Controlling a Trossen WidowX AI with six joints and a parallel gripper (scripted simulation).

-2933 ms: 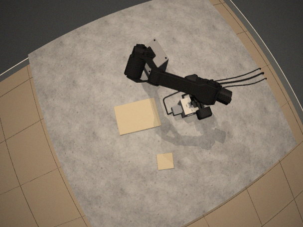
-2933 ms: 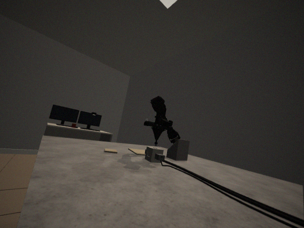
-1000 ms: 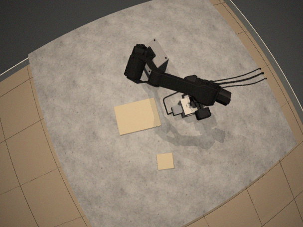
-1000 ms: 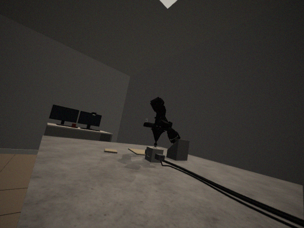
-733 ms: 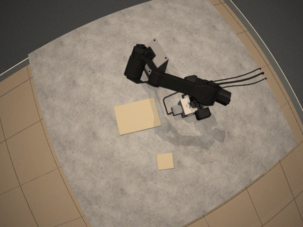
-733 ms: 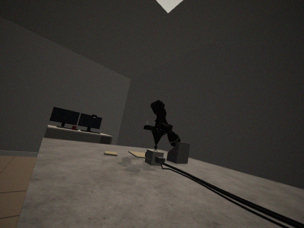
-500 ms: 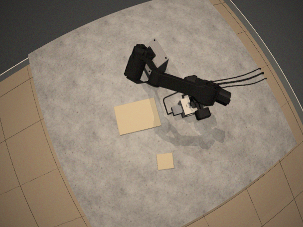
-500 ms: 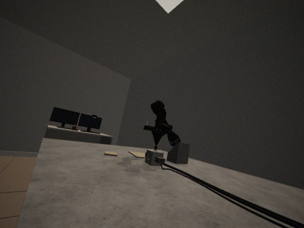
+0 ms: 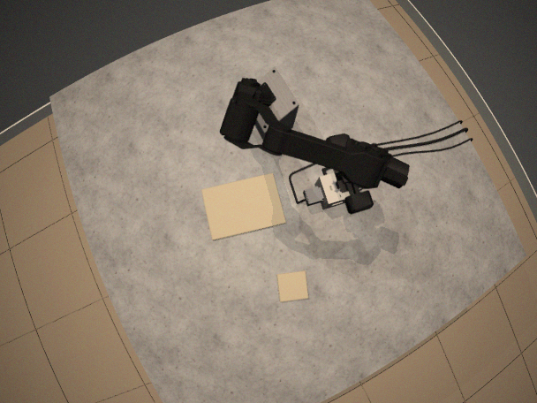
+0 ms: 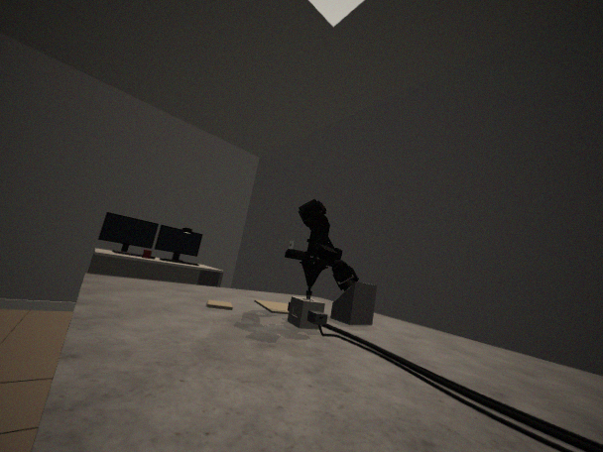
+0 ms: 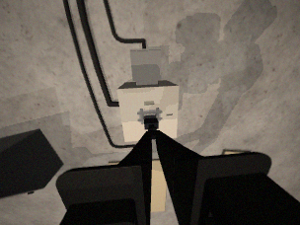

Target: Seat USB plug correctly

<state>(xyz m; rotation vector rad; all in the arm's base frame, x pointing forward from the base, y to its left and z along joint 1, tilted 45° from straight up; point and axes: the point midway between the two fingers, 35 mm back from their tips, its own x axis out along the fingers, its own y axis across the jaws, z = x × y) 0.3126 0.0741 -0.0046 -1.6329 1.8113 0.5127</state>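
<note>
My gripper tip is now 2 cm above the dark USB plug. Round my gripper tip: USB socket: 5 cm below; then large tan pad: 23 cm to the right, 11 cm below, 8 cm behind; then tan square: 22 cm to the right, 18 cm ahead, 11 cm below.
</note>
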